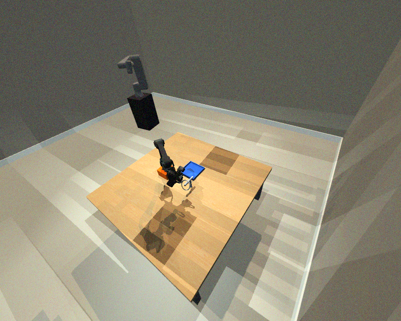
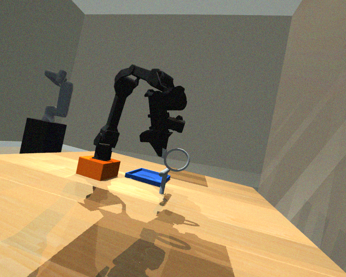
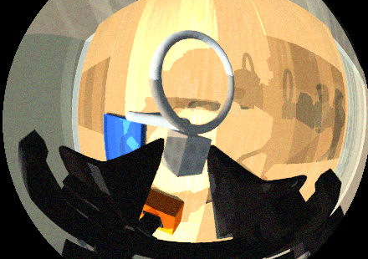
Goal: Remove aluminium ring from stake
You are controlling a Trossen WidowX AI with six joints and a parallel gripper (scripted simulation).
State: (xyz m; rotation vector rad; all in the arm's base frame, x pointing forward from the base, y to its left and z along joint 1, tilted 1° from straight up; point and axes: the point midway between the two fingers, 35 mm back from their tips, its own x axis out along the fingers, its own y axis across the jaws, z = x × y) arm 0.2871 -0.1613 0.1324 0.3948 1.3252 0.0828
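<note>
Now: the blue tray 80 mm behind my gripper tip, 290 mm to the left of it and 160 mm below it. The rest, counted from my gripper tip: aluminium ring 50 mm ahead, 10 mm to the right.
</note>
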